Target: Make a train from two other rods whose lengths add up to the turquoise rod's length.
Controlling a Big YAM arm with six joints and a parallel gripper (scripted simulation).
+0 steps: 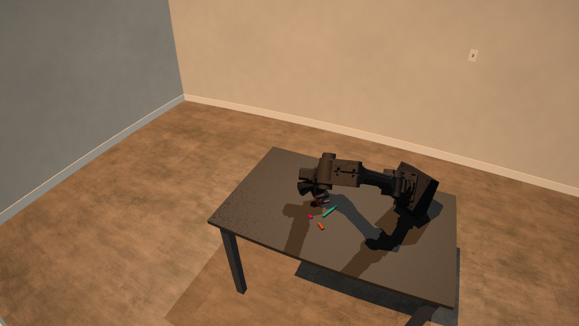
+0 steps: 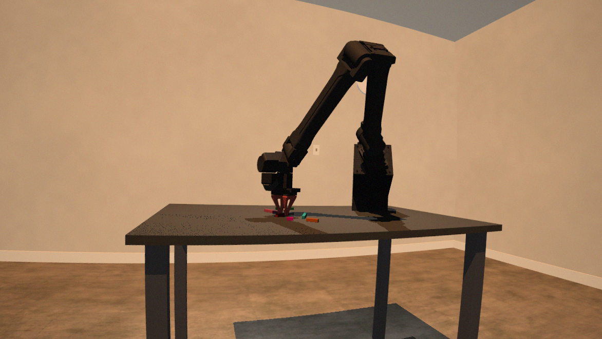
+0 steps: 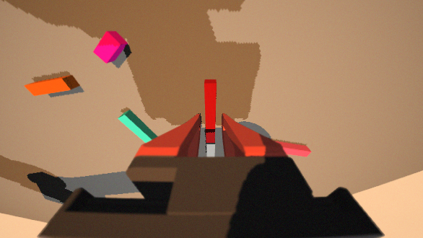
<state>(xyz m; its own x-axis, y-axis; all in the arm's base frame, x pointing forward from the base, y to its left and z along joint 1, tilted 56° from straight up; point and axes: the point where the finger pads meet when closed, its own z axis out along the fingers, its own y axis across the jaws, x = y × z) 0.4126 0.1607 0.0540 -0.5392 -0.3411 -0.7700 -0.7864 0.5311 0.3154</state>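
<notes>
My hand is 10 mm to the right of the red rod and 10 mm above it. Round my hand: grey rod 40 mm to the right, 30 mm behind, 10 mm below; then turquoise rod 80 mm behind, 10 mm to the left, 10 mm below; then pink rod 80 mm to the right, 40 mm ahead, 10 mm below.
</notes>
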